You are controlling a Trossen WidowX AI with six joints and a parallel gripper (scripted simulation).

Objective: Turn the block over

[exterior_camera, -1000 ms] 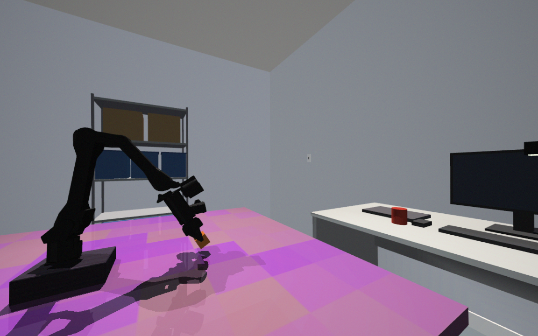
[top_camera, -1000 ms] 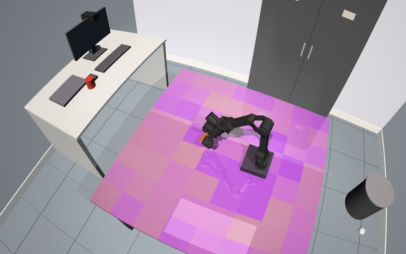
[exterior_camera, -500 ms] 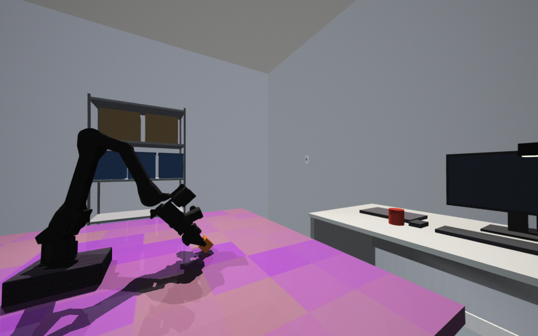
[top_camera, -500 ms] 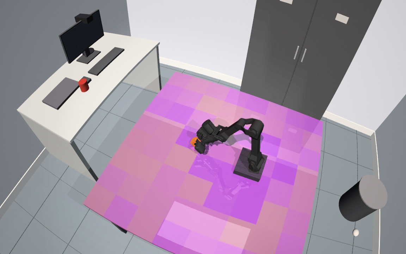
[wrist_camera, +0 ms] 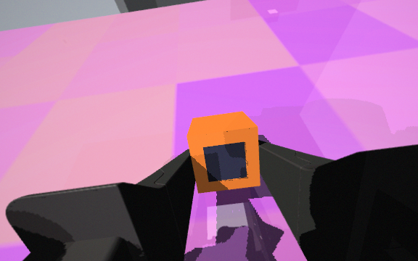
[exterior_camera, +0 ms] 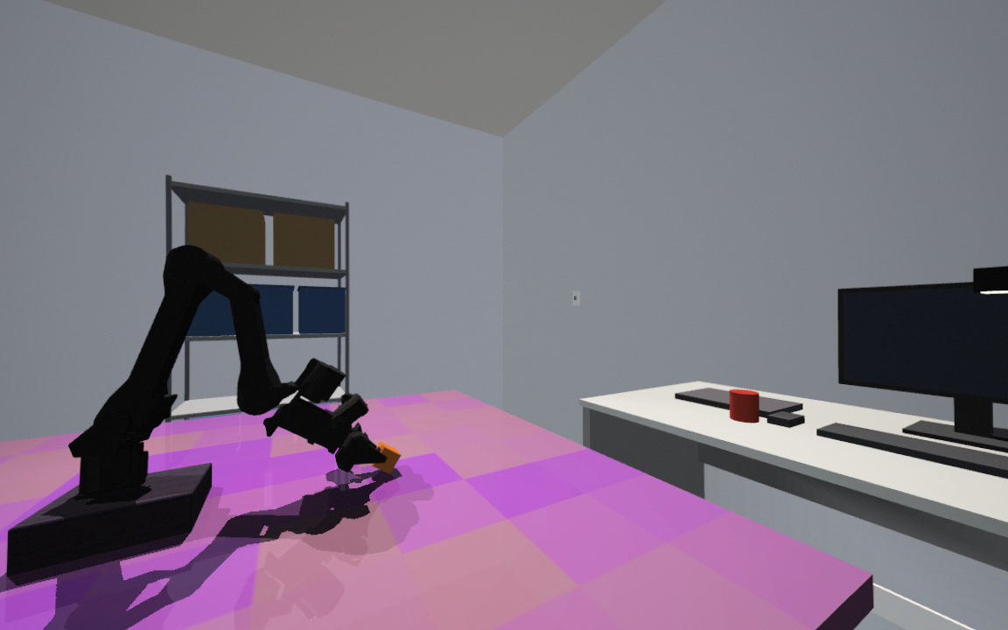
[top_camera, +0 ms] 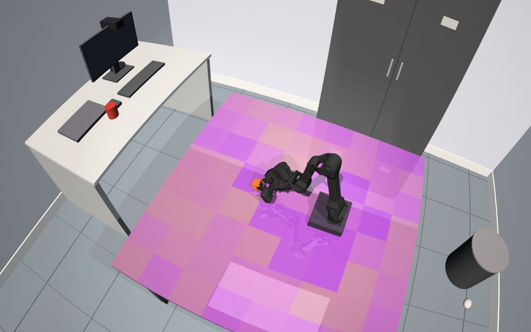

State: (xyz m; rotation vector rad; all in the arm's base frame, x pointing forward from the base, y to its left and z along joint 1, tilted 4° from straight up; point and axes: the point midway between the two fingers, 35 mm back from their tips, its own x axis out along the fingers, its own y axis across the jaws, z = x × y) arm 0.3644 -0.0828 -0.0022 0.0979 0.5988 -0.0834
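Now: gripper tip right at the orange block.
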